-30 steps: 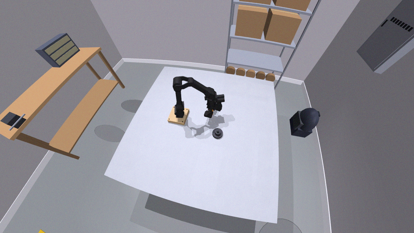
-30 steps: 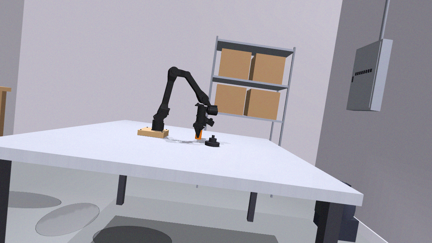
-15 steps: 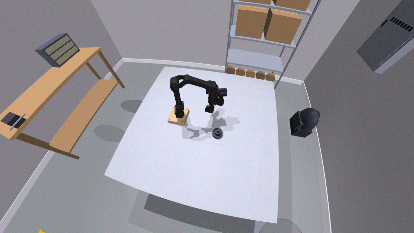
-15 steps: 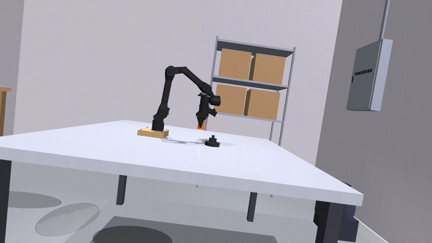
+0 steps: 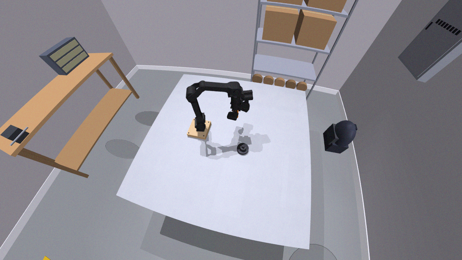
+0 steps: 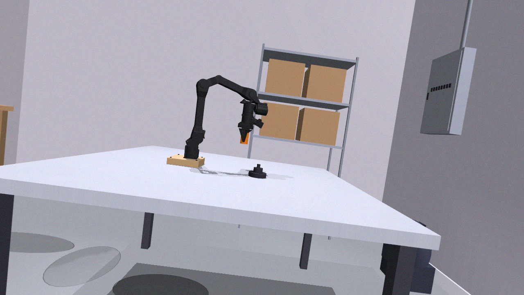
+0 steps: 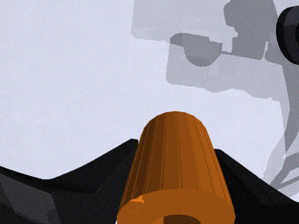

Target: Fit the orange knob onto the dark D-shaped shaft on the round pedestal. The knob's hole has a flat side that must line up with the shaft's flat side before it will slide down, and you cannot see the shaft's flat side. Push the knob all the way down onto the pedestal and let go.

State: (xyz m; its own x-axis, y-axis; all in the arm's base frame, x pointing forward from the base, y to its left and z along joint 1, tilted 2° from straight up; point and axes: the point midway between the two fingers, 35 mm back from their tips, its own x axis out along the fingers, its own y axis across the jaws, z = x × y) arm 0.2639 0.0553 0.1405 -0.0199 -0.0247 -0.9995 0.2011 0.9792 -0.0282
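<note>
My gripper tip is 70 mm short of the dark round pedestal, 190 mm to the left of it and 120 mm above it. Round my gripper tip: orange knob (20 mm above).
</note>
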